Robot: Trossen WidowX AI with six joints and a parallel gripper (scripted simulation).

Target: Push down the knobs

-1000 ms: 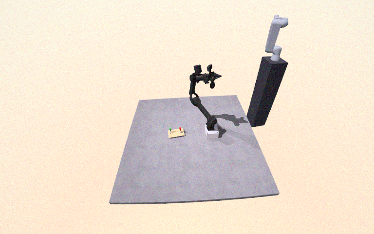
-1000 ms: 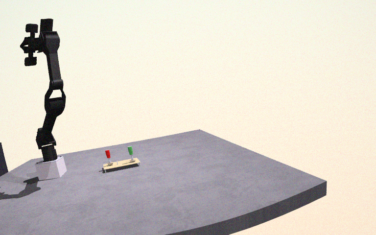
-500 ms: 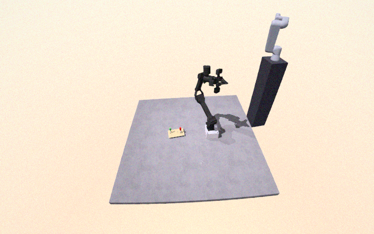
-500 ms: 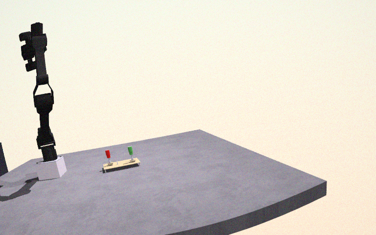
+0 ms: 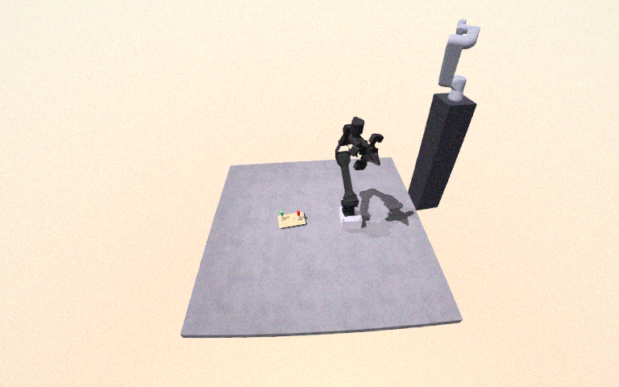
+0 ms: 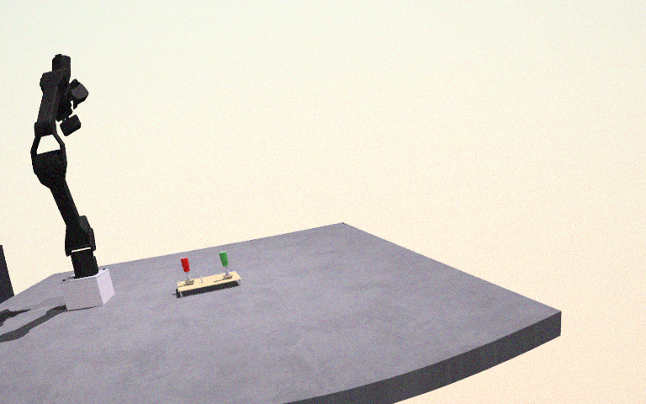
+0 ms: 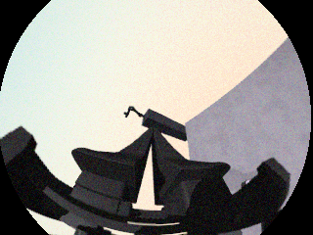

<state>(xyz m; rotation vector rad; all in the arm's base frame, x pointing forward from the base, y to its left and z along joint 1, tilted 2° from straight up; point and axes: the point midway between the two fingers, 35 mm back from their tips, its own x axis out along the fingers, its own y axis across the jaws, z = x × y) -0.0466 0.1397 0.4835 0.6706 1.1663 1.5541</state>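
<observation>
Now: gripper tip 350 mm short of the red knob, 250 mm to the left of it and 480 mm above it. Round my gripper tip: green knob: 450 mm ahead, 260 mm to the right, 480 mm below.
</observation>
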